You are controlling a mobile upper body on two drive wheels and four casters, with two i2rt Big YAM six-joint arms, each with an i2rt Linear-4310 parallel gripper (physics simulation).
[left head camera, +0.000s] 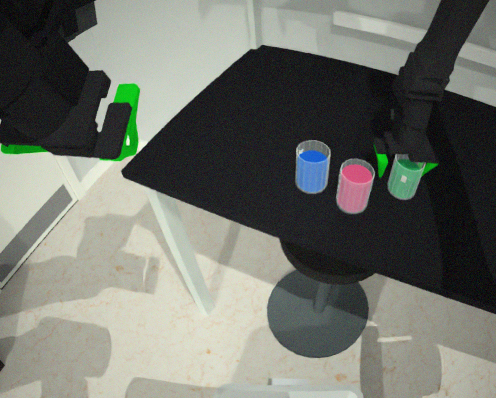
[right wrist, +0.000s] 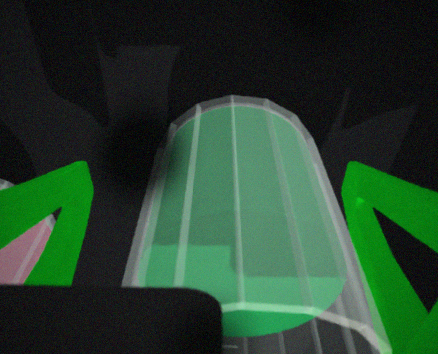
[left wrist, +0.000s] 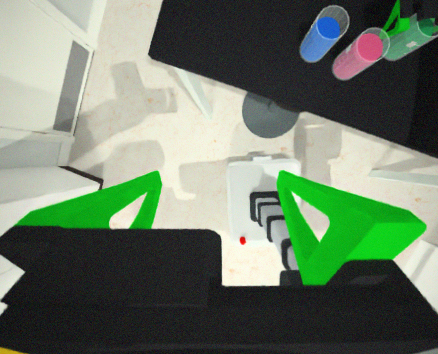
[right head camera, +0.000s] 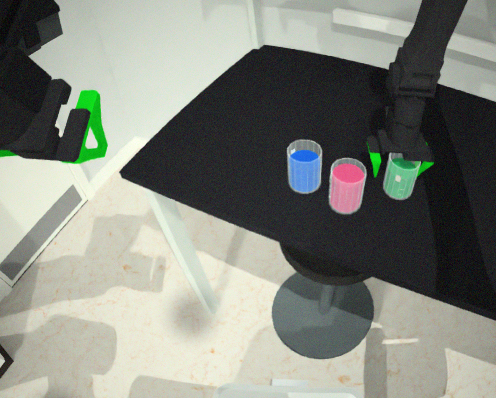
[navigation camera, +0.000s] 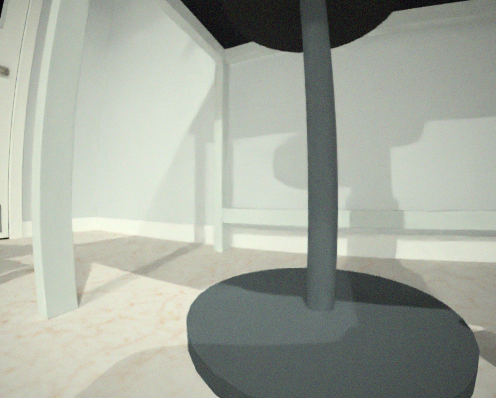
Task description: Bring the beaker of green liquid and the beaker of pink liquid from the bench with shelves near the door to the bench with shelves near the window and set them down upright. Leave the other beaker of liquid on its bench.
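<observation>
The green beaker point(left head camera: 404, 186) point(right head camera: 399, 186) point(left wrist: 405, 47) point(right wrist: 240, 200) stands upright on the black bench top point(left head camera: 225, 125) point(right head camera: 225, 125) point(left wrist: 225, 50). My right gripper point(left head camera: 404, 169) point(right head camera: 399, 169) point(right wrist: 217, 175) is open around it, with one finger on each side and gaps between fingers and glass. The pink beaker point(left head camera: 355, 194) point(right head camera: 347, 194) point(left wrist: 356, 60) point(right wrist: 22, 257) stands upright just left of the green one. The blue beaker point(left head camera: 312, 174) point(right head camera: 304, 174) point(left wrist: 319, 42) stands upright left of the pink one. My left gripper point(left wrist: 219, 177) is open and empty, off the bench's left side. The window bench does not show.
A stool with a round grey base point(left head camera: 317, 320) point(right head camera: 322, 320) point(left wrist: 270, 117) point(navigation camera: 260, 325) stands partly under the bench's front edge. Pale bench legs point(left head camera: 180, 250) point(right head camera: 182, 250) point(navigation camera: 57, 175) reach the floor. A door point(navigation camera: 10, 125) shows at the left edge of the navigation view.
</observation>
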